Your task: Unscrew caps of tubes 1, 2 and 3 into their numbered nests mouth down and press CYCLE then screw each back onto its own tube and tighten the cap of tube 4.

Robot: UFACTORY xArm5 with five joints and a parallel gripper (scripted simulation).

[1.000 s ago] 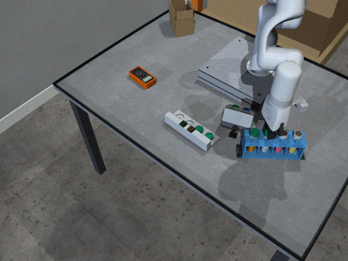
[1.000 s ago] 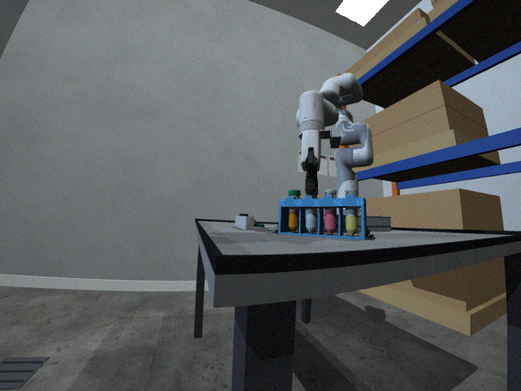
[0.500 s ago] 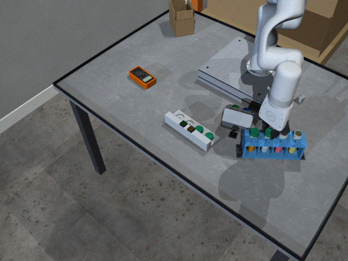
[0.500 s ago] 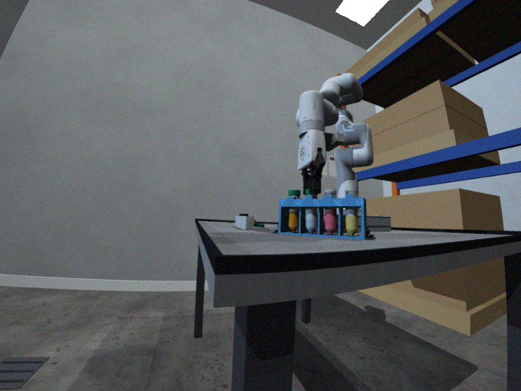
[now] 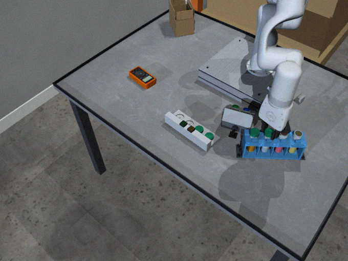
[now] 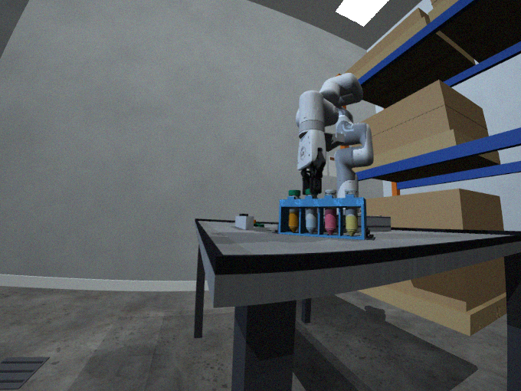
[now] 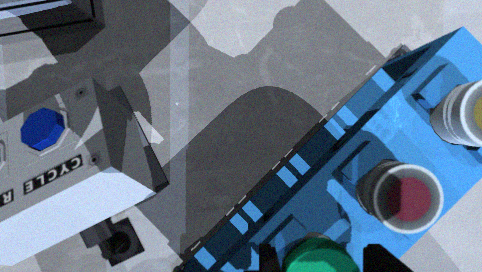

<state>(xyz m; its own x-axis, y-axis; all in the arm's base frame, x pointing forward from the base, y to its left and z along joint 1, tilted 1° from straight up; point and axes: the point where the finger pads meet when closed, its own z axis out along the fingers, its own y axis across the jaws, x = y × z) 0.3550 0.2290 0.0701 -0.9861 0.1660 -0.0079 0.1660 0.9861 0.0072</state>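
The threaded neck lies 1 cm below my hand. Round my hand: green key 8 cm behind, 19 cm to the right, 6 cm below; blue key 9 cm behind, 14 cm to the right, 6 cm below; key housing 7 cm behind, 16 cm to the right, 8 cm below.
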